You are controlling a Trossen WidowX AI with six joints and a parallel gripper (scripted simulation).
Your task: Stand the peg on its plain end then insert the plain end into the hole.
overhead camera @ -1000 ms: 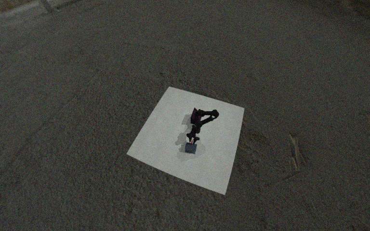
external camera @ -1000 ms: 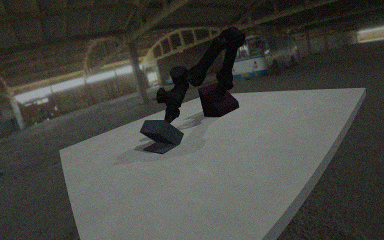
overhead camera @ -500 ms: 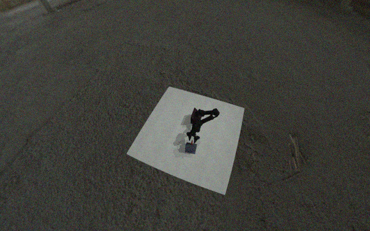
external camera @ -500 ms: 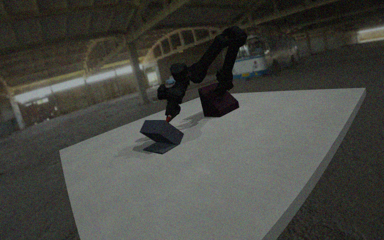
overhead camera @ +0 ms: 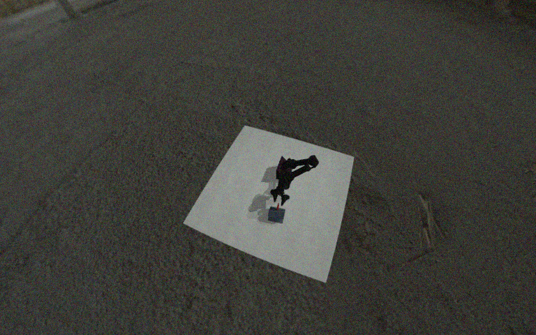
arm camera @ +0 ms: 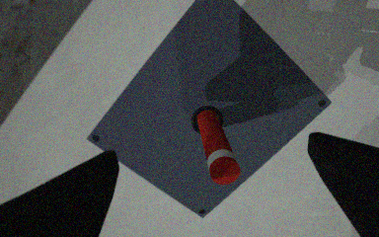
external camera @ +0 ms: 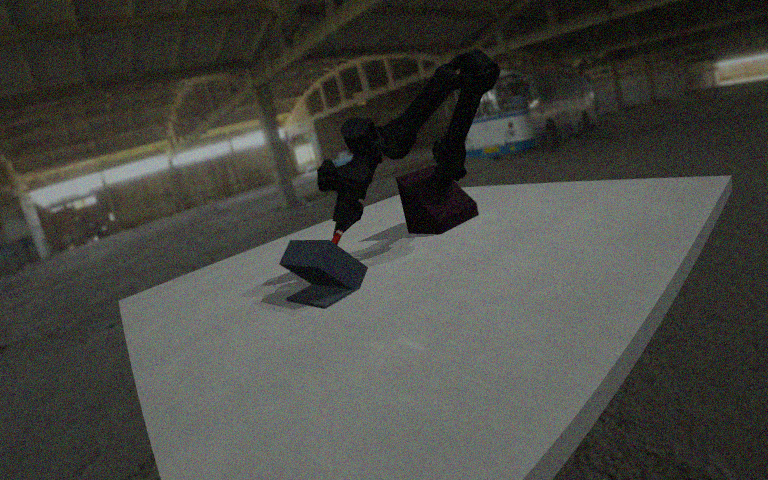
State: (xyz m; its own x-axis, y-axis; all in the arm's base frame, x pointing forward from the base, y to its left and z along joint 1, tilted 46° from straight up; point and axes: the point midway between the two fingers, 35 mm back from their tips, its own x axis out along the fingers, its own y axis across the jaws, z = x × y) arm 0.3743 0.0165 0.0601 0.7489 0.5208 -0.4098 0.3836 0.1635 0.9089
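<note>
Now: gripper tip 2 cm above the red peg and 1 cm short of it. Round my gripper tip: dark sloped panel: 6 cm below, 6 cm ahead, 1 cm to the left; then flat foot plate: 11 cm below, 8 cm ahead, 1 cm to the left.
</note>
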